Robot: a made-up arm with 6 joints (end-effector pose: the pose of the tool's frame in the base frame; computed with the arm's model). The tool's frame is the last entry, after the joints.
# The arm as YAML. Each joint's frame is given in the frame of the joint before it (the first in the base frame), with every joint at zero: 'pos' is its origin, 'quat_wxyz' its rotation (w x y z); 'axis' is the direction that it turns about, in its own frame. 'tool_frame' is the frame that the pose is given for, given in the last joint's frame.
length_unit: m
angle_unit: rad
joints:
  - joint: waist
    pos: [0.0, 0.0, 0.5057]
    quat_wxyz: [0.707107, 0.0, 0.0, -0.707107]
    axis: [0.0, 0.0, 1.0]
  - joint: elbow
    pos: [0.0, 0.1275, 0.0]
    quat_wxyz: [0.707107, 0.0, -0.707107, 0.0]
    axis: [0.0, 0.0, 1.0]
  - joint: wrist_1
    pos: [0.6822, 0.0, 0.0]
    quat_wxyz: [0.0, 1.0, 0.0, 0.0]
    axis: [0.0, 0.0, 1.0]
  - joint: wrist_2
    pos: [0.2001, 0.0, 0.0]
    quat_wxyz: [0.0, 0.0, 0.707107, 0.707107]
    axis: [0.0, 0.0, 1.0]
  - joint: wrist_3
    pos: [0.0, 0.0, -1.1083]
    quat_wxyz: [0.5, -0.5, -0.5, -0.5]
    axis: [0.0, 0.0, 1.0]
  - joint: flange
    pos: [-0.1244, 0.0, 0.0]
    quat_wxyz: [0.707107, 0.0, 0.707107, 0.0]
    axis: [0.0, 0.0, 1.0]
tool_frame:
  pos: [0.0, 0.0, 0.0]
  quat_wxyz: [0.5, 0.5, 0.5, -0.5]
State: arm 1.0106 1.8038 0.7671 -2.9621 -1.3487 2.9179
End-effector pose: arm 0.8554 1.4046 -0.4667 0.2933 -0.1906 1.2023
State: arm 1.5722 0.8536 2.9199 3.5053 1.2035 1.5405
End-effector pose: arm 0.0413 0.0129 1.9248 1.9855 0.4365 1.4608
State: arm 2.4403 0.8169 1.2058 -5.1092 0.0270 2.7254
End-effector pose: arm -1.2925 1.0874 1.6264 -1.1276 -2.5337 -1.2392
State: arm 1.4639 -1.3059 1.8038 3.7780 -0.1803 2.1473
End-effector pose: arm -0.2018 -1.7564 0.5056 -1.7460 2.2124 -0.2920
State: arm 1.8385 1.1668 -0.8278 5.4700 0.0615 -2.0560
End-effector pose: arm -0.1097 0.4211 -0.4340 0.5658 1.1092 -0.9389
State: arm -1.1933 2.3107 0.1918 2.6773 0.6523 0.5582
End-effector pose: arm 0.0740 -0.0949 -1.0537 -0.5629 0.0633 1.6707
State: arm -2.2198 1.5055 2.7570 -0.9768 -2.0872 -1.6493
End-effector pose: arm -0.5356 -0.8543 1.5880 2.0491 -0.6404 -1.3151
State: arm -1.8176 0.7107 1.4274 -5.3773 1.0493 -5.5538
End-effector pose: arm -0.2303 -1.2617 1.9925 -2.6901 0.1895 -1.2181
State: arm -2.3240 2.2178 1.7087 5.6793 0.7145 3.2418
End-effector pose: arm -1.3004 -1.3193 -0.2582 0.6921 -2.9809 0.6734
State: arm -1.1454 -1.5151 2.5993 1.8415 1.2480 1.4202
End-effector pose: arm -0.3341 1.0129 -0.4998 -0.8409 -0.2423 0.8259
